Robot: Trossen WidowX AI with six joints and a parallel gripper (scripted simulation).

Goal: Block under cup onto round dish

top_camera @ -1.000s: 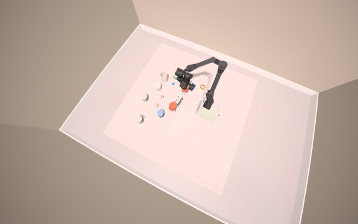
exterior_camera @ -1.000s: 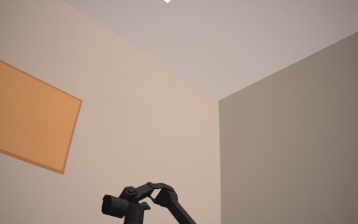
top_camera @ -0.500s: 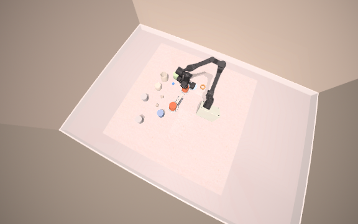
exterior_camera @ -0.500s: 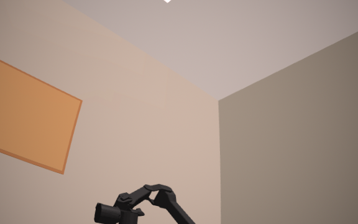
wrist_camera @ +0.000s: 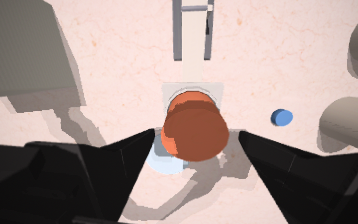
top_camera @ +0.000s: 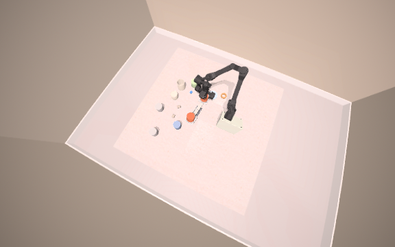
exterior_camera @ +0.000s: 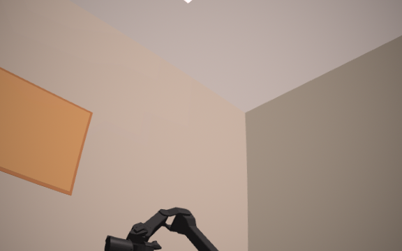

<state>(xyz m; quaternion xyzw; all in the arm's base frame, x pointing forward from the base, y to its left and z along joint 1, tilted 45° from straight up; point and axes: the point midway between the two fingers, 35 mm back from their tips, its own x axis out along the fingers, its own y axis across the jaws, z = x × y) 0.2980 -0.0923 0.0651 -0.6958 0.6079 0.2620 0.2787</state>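
Now: the grey block 50 mm below my gripper tip. Round my gripper tip: blue disc: 160 mm ahead, 80 mm below; balance: 140 mm to the left, 60 mm below; pale blue round dish: 100 mm to the right, 80 mm below, 50 mm behind.
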